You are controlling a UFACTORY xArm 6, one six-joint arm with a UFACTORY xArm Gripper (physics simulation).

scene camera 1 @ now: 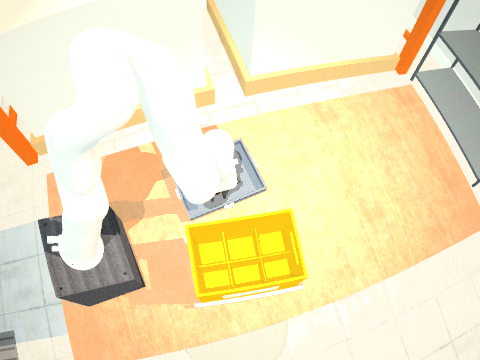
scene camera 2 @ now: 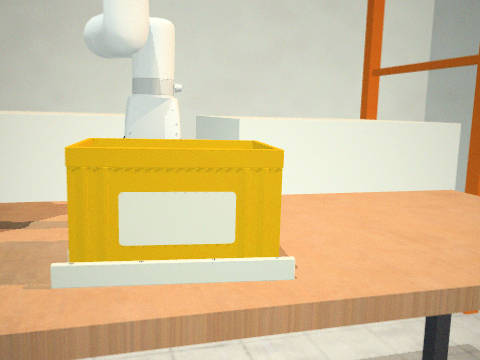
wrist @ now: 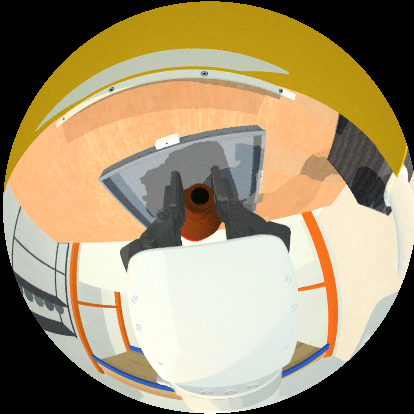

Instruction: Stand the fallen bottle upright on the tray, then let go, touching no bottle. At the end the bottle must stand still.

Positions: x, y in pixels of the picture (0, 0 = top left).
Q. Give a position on a white strip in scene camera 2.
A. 152, 272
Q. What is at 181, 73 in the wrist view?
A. A white strip.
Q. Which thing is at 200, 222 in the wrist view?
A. A brown bottle.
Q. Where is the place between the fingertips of the gripper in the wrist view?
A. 195, 178
